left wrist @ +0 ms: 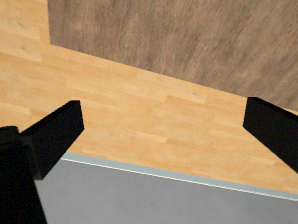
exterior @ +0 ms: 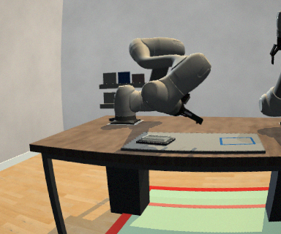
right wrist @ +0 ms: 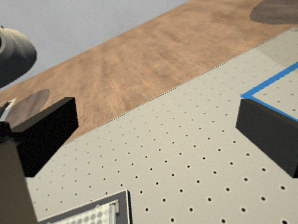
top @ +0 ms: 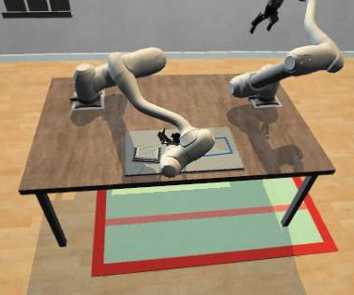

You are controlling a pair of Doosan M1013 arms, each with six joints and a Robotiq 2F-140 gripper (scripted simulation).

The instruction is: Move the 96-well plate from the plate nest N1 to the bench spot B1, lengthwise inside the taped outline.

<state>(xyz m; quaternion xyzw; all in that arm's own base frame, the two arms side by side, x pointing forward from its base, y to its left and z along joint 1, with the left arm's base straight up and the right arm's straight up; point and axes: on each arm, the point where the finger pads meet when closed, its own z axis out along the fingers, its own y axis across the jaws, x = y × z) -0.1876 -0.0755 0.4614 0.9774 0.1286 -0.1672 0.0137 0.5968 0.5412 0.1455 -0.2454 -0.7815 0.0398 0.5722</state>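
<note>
The white 96-well plate is 20 mm ahead of my right hand, 170 mm to the right of it and 120 mm below it. Also, from my right hand: dark plate nest: 20 mm ahead, 170 mm to the right, 130 mm below.
</note>
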